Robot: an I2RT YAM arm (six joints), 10 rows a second.
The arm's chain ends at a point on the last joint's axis. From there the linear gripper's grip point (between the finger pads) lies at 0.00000 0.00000 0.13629 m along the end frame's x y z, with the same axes.
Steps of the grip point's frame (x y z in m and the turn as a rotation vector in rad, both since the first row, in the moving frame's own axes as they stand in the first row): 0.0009, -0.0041, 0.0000, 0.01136, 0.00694, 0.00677; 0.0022, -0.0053, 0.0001, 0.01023, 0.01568, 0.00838; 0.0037, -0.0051, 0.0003, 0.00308, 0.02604, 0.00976; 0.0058, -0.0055, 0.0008, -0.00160, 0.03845, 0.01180; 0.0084, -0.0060, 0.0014, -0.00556, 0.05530, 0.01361; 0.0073, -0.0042, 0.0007, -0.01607, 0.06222, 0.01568
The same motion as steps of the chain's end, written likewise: -0.0001, -0.0026, 0.0000, 0.01136, 0.00694, 0.00677; 0.0001, -0.0039, 0.0001, 0.01023, 0.01568, 0.00838; 0.0001, -0.0047, 0.0003, 0.00308, 0.02604, 0.00976; 0.0006, -0.0057, 0.0009, -0.00160, 0.03845, 0.01180; 0.0009, -0.0068, 0.0016, -0.00556, 0.05530, 0.01361; -0.0012, -0.0065, 0.0010, -0.01607, 0.06222, 0.01568
